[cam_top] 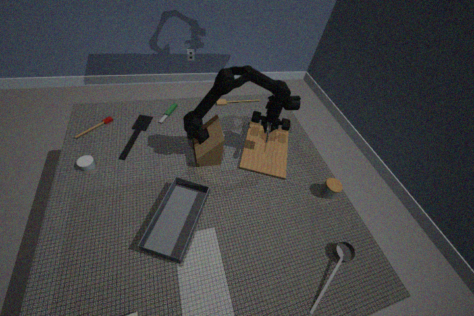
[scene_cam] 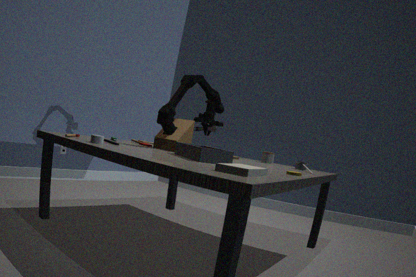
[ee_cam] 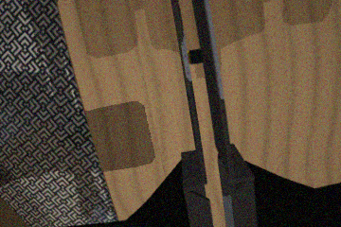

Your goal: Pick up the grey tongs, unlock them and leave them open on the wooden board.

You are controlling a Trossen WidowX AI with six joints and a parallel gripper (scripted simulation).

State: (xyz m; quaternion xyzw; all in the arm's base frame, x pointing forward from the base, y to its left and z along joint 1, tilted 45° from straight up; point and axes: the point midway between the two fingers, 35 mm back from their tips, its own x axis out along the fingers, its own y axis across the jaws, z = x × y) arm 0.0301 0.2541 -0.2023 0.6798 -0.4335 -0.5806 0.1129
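The wooden board is 10 mm ahead of my gripper tip, 20 mm to the left of it and 100 mm below it. Also, from my gripper tip: roasting tin: 320 mm ahead, 490 mm to the right, 80 mm below; then cork-lidded jar: 340 mm ahead, 240 mm to the left, 80 mm below; then green tool: 330 mm behind, 470 mm to the right, 100 mm below.
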